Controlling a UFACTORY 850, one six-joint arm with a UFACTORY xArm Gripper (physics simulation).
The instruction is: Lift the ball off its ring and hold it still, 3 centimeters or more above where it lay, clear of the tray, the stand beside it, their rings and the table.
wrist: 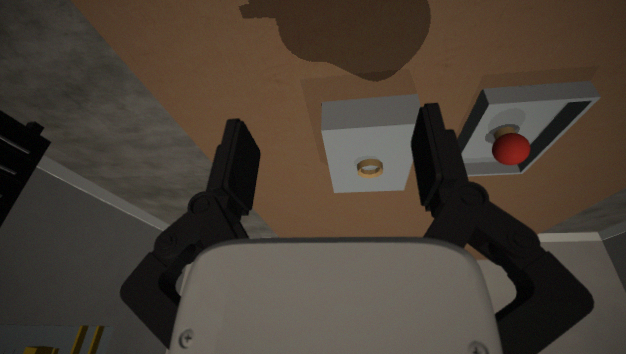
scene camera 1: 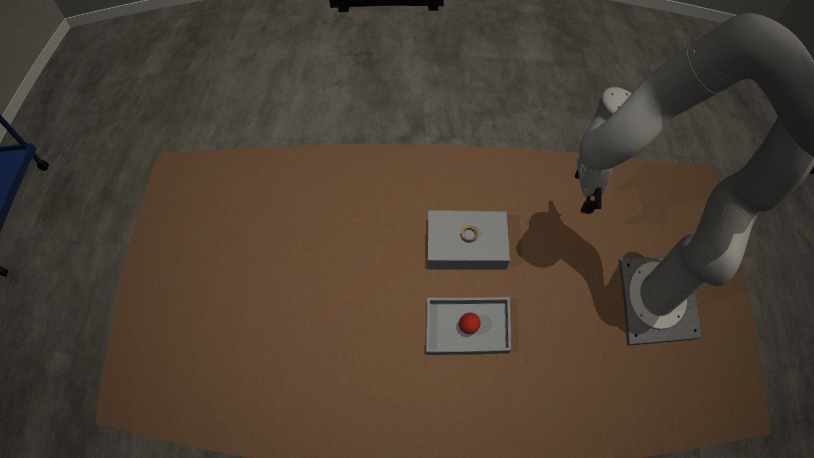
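Observation:
A red ball (scene camera 1: 469, 323) (wrist: 511, 149) rests on its tan ring (wrist: 506, 131) inside the shallow grey tray (scene camera 1: 507, 341) (wrist: 542, 93). In the scene view the ball hides that ring. The grey stand (scene camera 1: 444, 244) (wrist: 370, 115) is beside the tray, with an empty tan ring (scene camera 1: 469, 233) (wrist: 370, 168) on its top. My gripper (scene camera 1: 590, 203) (wrist: 330, 129) is open and empty. It is raised above the table, right of the stand in the scene view, and well apart from the ball. In the wrist view the ball lies to the right of the right finger.
The brown table (scene camera 1: 273, 273) (wrist: 280, 80) carries the tray and stand. The arm's base plate (scene camera 1: 630, 336) is at the right of the table. The arm casts a shadow right of the stand. A blue cart (scene camera 1: 28, 149) stands beyond the left table edge.

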